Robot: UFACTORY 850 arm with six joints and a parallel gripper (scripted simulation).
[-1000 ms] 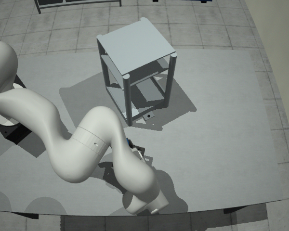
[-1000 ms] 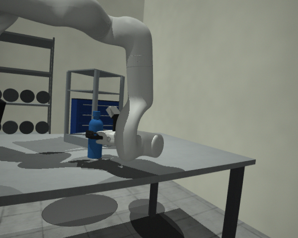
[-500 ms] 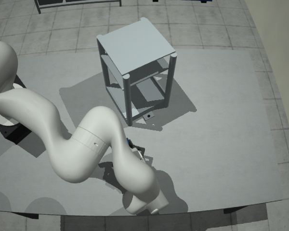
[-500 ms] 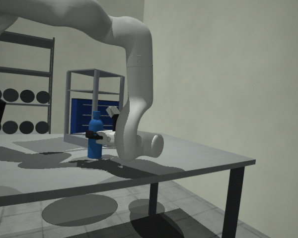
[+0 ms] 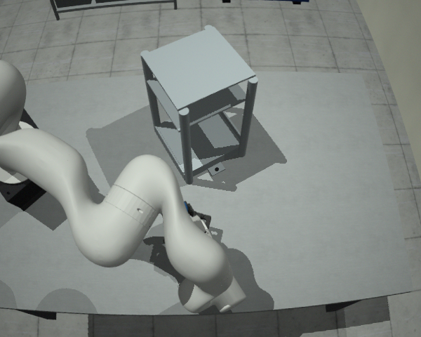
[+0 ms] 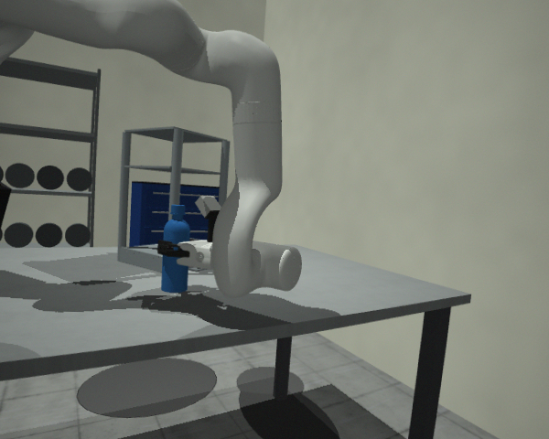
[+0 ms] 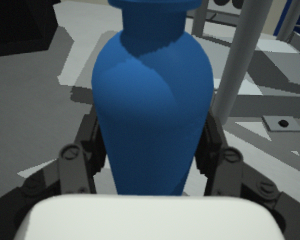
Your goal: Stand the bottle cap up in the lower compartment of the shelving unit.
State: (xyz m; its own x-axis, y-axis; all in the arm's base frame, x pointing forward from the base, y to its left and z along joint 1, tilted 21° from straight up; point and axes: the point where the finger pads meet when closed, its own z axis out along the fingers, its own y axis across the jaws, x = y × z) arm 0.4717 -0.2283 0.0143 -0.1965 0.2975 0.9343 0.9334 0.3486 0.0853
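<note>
Now: hand 120 mm short of the grey shelving unit, 280 mm to the right of it and 100 mm below it. From my hand the other things lie so: blue bottle 30 mm above.
</note>
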